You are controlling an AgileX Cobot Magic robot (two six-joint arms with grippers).
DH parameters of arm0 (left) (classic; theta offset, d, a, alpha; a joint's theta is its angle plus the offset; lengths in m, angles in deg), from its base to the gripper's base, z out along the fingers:
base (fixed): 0 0 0 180
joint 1: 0 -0.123 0 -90
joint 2: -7.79 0 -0.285 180
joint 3: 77.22 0 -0.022 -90
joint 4: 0 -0.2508 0 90
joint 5: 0 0 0.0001 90
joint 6: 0 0.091 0 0
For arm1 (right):
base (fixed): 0 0 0 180
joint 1: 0 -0.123 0 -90
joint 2: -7.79 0 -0.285 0
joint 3: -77.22 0 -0.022 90
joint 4: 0 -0.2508 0 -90
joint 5: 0 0 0.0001 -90
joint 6: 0 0.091 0 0
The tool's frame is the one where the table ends.
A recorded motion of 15 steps. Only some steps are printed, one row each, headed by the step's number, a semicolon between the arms.
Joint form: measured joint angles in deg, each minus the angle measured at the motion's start. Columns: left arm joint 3, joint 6, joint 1, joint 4, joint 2, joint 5; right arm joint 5, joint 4, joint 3, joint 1, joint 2, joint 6.
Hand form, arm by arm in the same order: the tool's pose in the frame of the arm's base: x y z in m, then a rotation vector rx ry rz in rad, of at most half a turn. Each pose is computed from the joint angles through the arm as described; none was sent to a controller.
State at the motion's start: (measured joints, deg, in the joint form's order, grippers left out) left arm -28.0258 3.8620 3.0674 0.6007 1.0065 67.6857; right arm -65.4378 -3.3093 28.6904 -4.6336 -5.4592 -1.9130
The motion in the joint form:
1: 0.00 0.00 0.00 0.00 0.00 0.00; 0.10 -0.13 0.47 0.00 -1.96 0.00
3: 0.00 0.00 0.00 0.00 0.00 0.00; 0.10 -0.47 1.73 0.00 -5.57 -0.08
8: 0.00 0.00 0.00 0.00 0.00 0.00; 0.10 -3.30 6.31 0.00 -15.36 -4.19
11: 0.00 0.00 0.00 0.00 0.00 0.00; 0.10 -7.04 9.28 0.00 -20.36 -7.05
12: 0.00 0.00 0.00 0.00 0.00 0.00; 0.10 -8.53 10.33 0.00 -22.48 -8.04
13: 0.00 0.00 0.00 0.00 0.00 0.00; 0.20 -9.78 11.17 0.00 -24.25 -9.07
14: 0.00 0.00 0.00 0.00 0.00 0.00; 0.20 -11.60 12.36 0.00 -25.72 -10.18
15: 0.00 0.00 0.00 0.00 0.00 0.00; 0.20 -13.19 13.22 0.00 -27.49 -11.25
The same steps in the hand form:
1: -0.0118 -0.0003 0.2647 0.1317 2.1543 -0.0048; 0.0096 0.0058 0.2735 -0.1295 2.2409 0.1004
3: -0.0118 -0.0003 0.2647 0.1317 2.1543 -0.0048; 0.0177 0.0069 0.2789 -0.1319 2.2817 0.1069
8: -0.0118 -0.0003 0.2647 0.1317 2.1543 -0.0048; 0.0413 0.0129 0.2974 -0.2149 2.3628 0.1352
11: -0.0118 -0.0003 0.2647 0.1317 2.1543 -0.0048; 0.0546 0.0193 0.3091 -0.2690 2.3851 0.1974
12: -0.0118 -0.0003 0.2647 0.1317 2.1543 -0.0048; 0.0608 0.0220 0.3127 -0.2867 2.3977 0.2244
13: -0.0118 -0.0003 0.2647 0.1317 2.1543 -0.0048; 0.0662 0.0242 0.3154 -0.3049 2.4059 0.2457
14: -0.0118 -0.0003 0.2647 0.1317 2.1543 -0.0048; 0.0705 0.0271 0.3204 -0.3237 2.4021 0.2783
15: -0.0118 -0.0003 0.2647 0.1317 2.1543 -0.0048; 0.0760 0.0297 0.3230 -0.3415 2.4091 0.3076

